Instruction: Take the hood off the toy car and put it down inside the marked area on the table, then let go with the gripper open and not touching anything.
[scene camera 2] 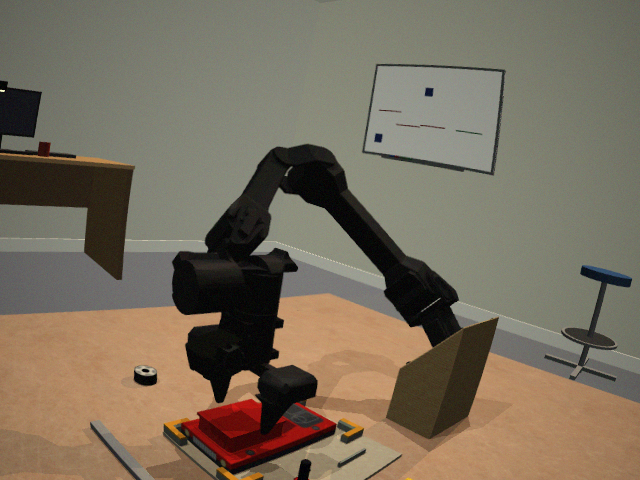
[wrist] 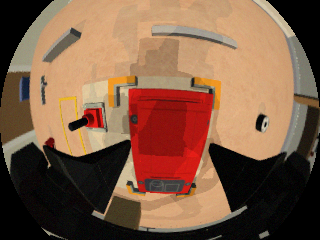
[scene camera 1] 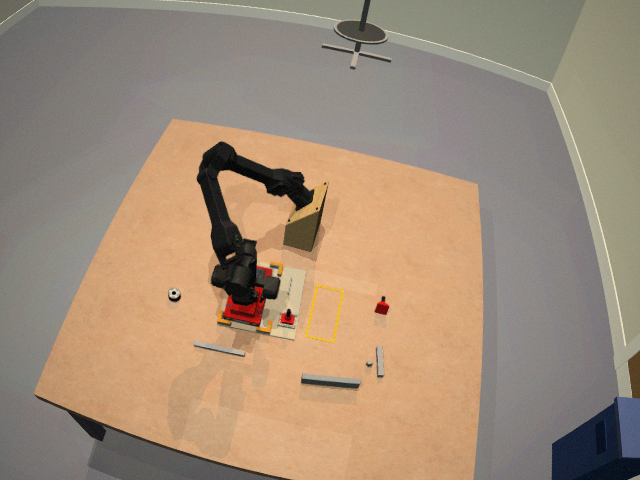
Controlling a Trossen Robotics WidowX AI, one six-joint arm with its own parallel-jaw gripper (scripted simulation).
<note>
My gripper [scene camera 2: 240, 417] is open, with nothing in its grasp. I also see a red hood [scene camera 2: 233, 427].
The red hood is seen too in the wrist view [wrist: 171, 133]. My gripper shows as well in the wrist view [wrist: 171, 146] and in scene camera 1 [scene camera 1: 245, 298].
</note>
